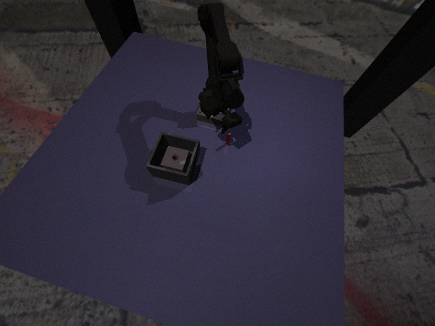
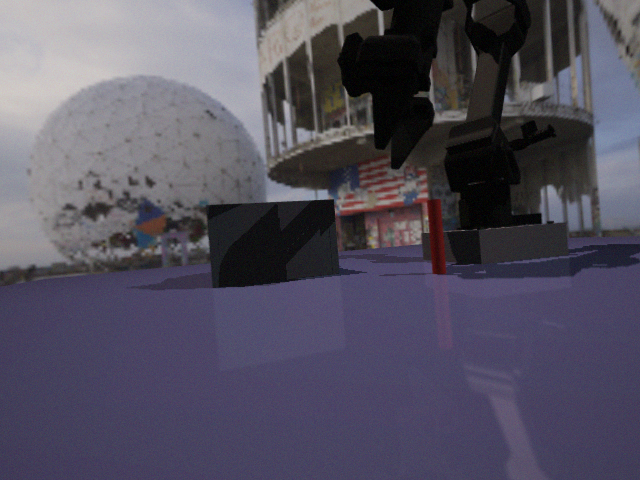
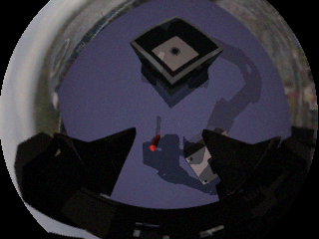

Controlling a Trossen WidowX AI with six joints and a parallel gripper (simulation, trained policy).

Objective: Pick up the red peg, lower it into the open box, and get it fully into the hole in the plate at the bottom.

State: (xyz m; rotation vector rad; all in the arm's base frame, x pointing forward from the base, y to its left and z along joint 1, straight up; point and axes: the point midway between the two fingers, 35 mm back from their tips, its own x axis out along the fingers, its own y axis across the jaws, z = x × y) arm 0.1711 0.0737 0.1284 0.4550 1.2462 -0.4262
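Now: the red peg 30 mm behind my gripper tip, 60 mm to the left of it and 100 mm below it. From my gripper tip the other things lie so: plate 150 mm ahead, 110 mm to the right, 90 mm below; then dark box 150 mm ahead, 110 mm to the right, 110 mm below.
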